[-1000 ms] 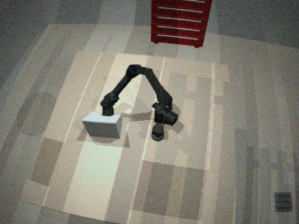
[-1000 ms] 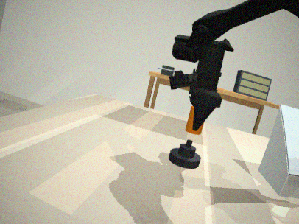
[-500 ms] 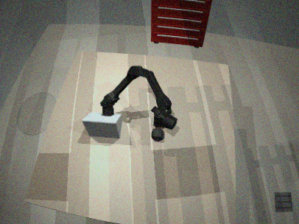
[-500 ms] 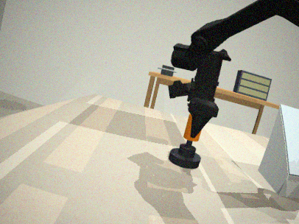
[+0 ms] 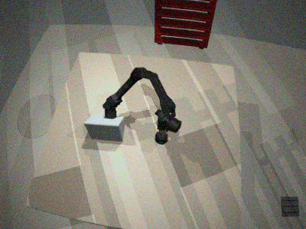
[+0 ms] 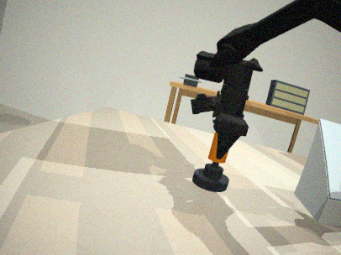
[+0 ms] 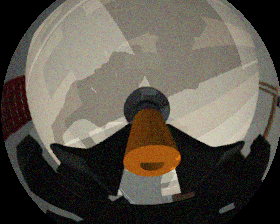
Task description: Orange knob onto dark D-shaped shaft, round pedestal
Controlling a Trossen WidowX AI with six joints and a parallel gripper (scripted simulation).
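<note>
Right now the orange knob is 2 cm above my gripper tip. The rest, counted from my gripper tip: dark round pedestal: 4 cm below.
</note>
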